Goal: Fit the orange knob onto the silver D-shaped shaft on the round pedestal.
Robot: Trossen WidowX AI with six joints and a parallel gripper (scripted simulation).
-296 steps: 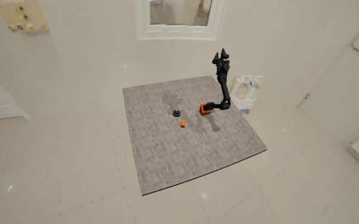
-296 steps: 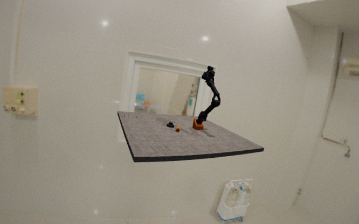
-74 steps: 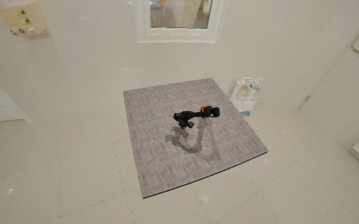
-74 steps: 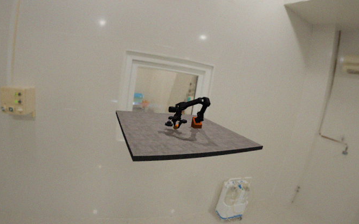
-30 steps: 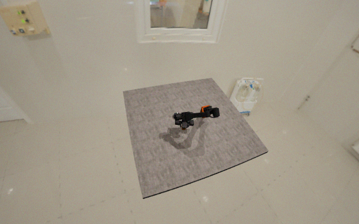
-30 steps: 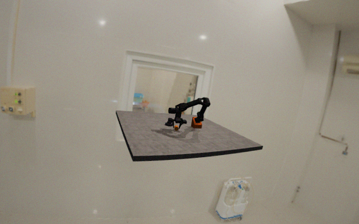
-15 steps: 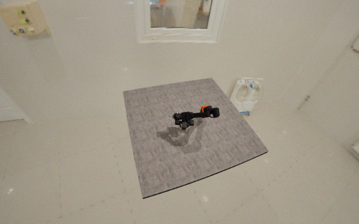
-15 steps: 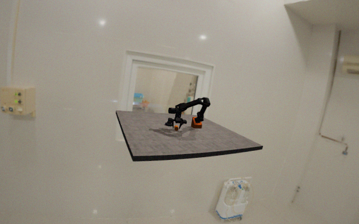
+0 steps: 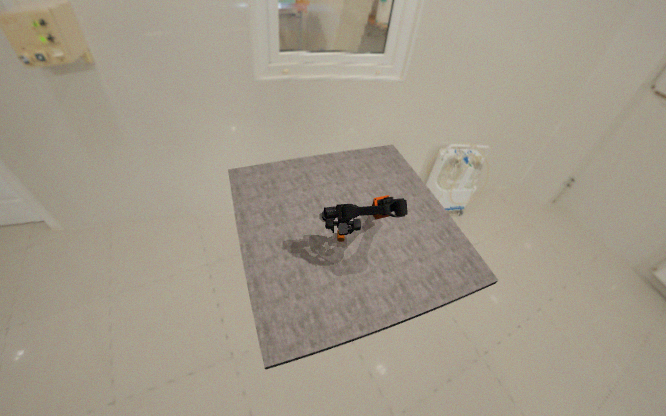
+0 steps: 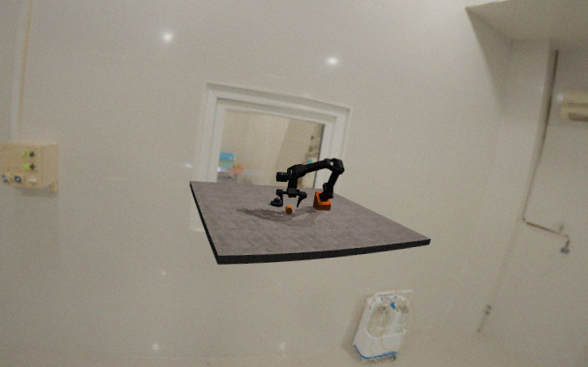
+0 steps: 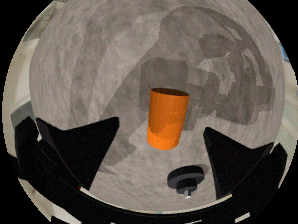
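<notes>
Right now my gripper tip is 1 cm short of the orange knob, 1 cm to the right of it and 2 cm above it. The rest, counted from my gripper tip: round pedestal 1 cm ahead, 17 cm to the right, 1 cm below.
</notes>
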